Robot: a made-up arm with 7 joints. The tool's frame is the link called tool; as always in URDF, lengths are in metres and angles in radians.
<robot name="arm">
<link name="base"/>
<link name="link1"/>
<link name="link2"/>
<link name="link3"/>
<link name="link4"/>
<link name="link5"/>
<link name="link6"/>
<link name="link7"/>
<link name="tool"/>
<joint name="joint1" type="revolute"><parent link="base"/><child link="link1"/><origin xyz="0 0 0" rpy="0 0 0"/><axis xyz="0.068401 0.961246 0.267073"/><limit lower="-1.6" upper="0.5" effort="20" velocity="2.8"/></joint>
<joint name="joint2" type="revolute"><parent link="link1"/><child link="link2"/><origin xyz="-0.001 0.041 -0.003" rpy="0 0 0"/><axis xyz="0.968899 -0.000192 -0.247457"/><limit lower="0" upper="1.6" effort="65" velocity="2.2"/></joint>
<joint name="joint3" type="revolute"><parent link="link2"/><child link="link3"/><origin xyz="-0.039 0.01 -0.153" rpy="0 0 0"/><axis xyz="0.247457 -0.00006 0.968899"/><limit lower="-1.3" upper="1.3" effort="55" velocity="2.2"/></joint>
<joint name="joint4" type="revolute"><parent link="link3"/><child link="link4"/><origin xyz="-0.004 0 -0.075" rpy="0 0 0"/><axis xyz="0.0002 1 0.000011"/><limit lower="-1.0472" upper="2.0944" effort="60" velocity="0.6"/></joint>
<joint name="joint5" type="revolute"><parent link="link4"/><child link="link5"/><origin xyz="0.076 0.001 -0.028" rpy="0 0 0"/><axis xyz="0.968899 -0.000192 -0.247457"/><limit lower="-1.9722" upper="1.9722" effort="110" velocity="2.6"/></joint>
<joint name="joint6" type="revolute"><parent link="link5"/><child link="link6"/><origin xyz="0.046 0 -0.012" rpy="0 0 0"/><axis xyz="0.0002 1 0.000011"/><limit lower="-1.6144" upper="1.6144" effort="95" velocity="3.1"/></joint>
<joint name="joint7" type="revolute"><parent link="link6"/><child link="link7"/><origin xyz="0.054 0 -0.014" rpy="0 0 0"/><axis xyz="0.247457 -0.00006 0.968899"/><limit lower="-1.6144" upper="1.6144" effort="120" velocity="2.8"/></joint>
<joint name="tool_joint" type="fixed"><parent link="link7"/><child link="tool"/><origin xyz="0 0 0" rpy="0 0.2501 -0.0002"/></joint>
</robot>
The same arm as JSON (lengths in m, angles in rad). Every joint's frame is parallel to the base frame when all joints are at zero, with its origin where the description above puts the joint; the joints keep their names.
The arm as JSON. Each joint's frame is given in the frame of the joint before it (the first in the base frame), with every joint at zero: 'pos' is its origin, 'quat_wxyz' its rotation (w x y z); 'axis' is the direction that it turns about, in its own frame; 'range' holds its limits. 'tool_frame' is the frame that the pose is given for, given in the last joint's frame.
{"length_unit": "m", "angle_unit": "rad", "joints": [{"joint": "joint1", "pos": [0.0, 0.0, 0.0], "quat_wxyz": [1.0, 0.0, 0.0, 0.0], "axis": [0.068403, 0.961235, 0.26711], "range": [-1.6, 0.5]}, {"joint": "joint2", "pos": [-0.001, 0.041, -0.003], "quat_wxyz": [1.0, 0.0, 0.0, 0.0], "axis": [0.968889, -0.0002, -0.247497], "range": [0.0, 1.6]}, {"joint": "joint3", "pos": [-0.039, 0.01, -0.153], "quat_wxyz": [1.0, 0.0, 0.0, 0.0], "axis": [0.247497, -0.0001, 0.968889], "range": [-1.3, 1.3]}, {"joint": "joint4", "pos": [-0.004, 0.0, -0.075], "quat_wxyz": [1.0, 0.0, 0.0, 0.0], "axis": [0.0002, 1.0, 0.0], "range": [-1.0472, 2.0944]}, {"joint": "joint5", "pos": [0.076, 0.001, -0.028], "quat_wxyz": [1.0, 0.0, 0.0, 0.0], "axis": [0.968889, -0.0002, -0.247497], "range": [-1.9722, 1.9722]}, {"joint": "joint6", "pos": [0.046, 0.0, -0.012], "quat_wxyz": [1.0, 0.0, 0.0, 0.0], "axis": [0.0002, 1.0, 0.0], "range": [-1.6144, 1.6144]}, {"joint": "joint7", "pos": [0.054, 0.0, -0.014], "quat_wxyz": [1.0, 0.0, 0.0, 0.0], "axis": [0.247497, -0.0001, 0.968889], "range": [-1.6144, 1.6144]}], "tool_frame": {"pos": [0.0, 0.0, 0.0], "quat_wxyz": [0.992191, 0.000012, 0.124724, -0.000099]}}
